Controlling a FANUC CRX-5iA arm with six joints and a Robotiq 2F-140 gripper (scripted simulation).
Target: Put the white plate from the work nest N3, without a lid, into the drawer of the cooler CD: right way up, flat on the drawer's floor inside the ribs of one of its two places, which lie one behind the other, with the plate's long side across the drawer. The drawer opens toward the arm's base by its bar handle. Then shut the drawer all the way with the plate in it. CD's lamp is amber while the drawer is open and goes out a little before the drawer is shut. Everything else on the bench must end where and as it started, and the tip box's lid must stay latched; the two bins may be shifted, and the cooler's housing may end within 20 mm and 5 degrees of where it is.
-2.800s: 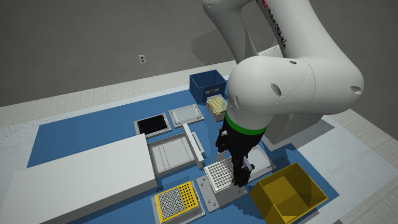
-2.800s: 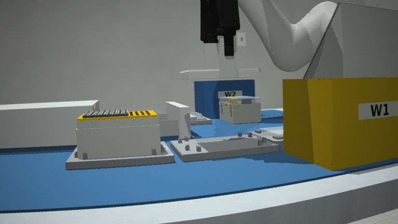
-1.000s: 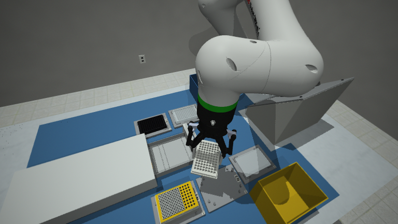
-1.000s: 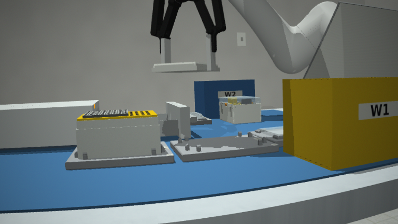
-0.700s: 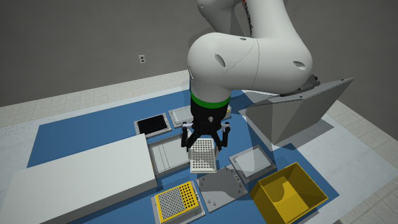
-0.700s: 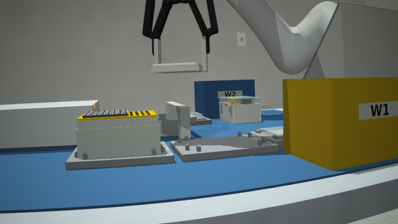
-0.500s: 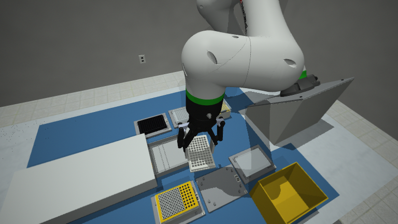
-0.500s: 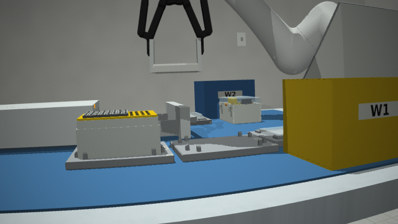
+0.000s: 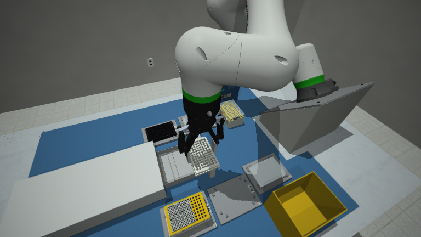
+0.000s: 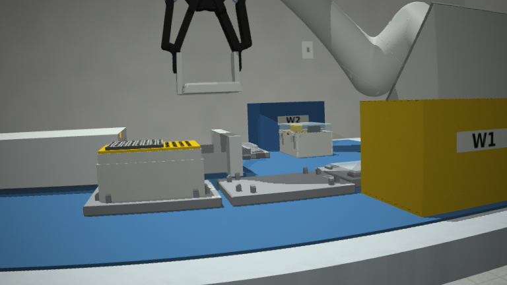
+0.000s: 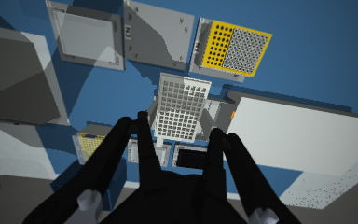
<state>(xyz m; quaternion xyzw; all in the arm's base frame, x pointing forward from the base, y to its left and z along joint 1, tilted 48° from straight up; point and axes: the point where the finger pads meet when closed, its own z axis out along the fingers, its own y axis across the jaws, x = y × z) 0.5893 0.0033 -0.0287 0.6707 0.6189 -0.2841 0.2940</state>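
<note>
Now: hand 140 mm above the drawer, 70 mm to the left of it and 70 mm short of it. The rest, counted from my hand: clear lid 240 mm behind, 150 mm below, 110 mm to the left; white plate 20 mm below; yellow tip box 120 mm to the left, 110 mm below, 100 mm ahead.
</note>
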